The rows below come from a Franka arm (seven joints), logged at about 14 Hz.
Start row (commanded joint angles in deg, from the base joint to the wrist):
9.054 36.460 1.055 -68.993 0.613 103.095 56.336
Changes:
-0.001 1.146 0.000 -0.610 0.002 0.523 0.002
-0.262 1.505 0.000 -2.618 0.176 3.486 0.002
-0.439 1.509 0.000 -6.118 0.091 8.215 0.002
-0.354 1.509 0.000 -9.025 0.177 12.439 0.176
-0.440 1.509 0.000 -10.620 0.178 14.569 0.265
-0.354 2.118 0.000 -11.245 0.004 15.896 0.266
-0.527 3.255 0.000 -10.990 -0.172 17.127 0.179
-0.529 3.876 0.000 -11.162 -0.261 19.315 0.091
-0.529 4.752 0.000 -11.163 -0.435 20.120 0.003
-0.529 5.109 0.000 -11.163 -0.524 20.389 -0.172
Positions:
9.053 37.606 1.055 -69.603 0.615 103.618 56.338
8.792 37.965 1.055 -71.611 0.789 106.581 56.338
8.615 37.969 1.055 -75.111 0.704 111.310 56.338
8.700 37.969 1.055 -78.018 0.790 115.534 56.512
8.614 37.969 1.055 -79.613 0.791 117.664 56.601
8.700 38.578 1.055 -80.238 0.617 118.991 56.602
8.527 39.715 1.055 -79.983 0.441 120.222 56.515
8.525 40.336 1.055 -80.155 0.352 122.410 56.427
8.525 41.212 1.055 -80.156 0.178 123.215 56.339
8.525 41.569 1.055 -80.156 0.089 123.484 56.164

